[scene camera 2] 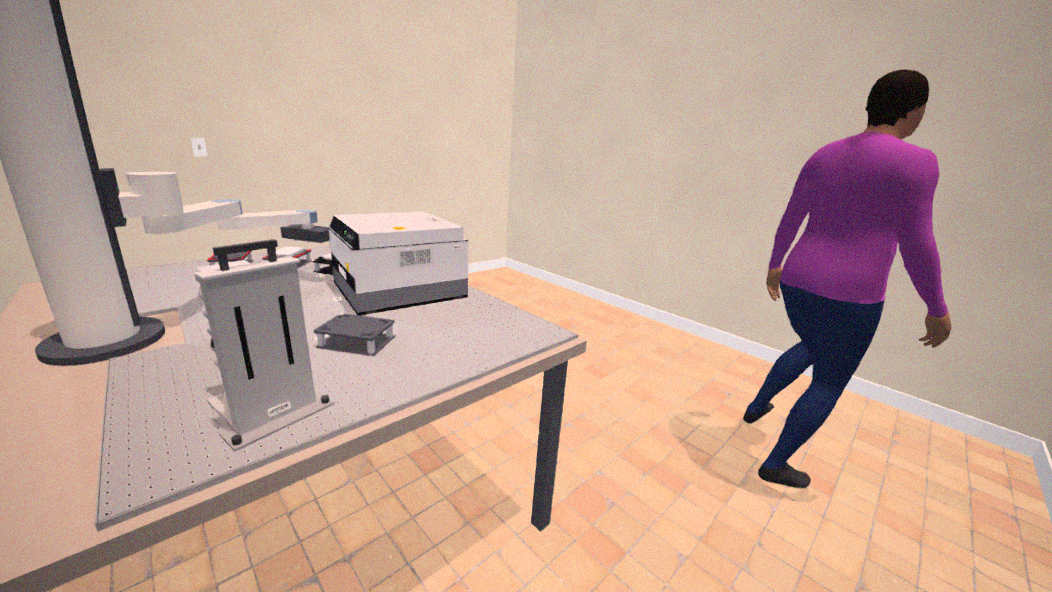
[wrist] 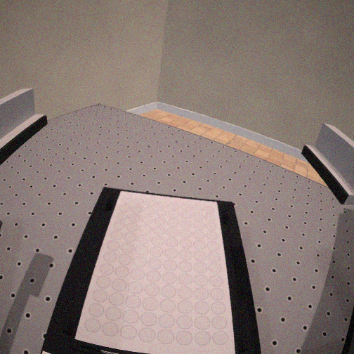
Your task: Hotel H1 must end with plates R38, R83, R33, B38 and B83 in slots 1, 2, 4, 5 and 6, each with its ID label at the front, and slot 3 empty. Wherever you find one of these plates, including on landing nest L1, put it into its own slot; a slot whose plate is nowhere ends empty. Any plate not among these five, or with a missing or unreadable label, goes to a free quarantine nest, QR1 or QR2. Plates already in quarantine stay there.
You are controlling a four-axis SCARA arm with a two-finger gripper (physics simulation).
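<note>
In the wrist view my gripper is open, one finger at each side edge. A pale plate with faint rows of round wells lies flat on a black nest, below and between the open fingers. Its front edge is at the bottom of the view, and no readable ID or nest tag shows. In the scene view the dark gripper body is at the arm's end, left of the white instrument; its fingertips cannot be made out. The grey hotel stands in the foreground, its slots facing away. Two red-edged nests are partly hidden behind it.
A white boxy instrument stands on the perforated table plate. A low dark nest is between it and the hotel. The arm column rises at the left. A person in a purple top is on the floor at the right.
</note>
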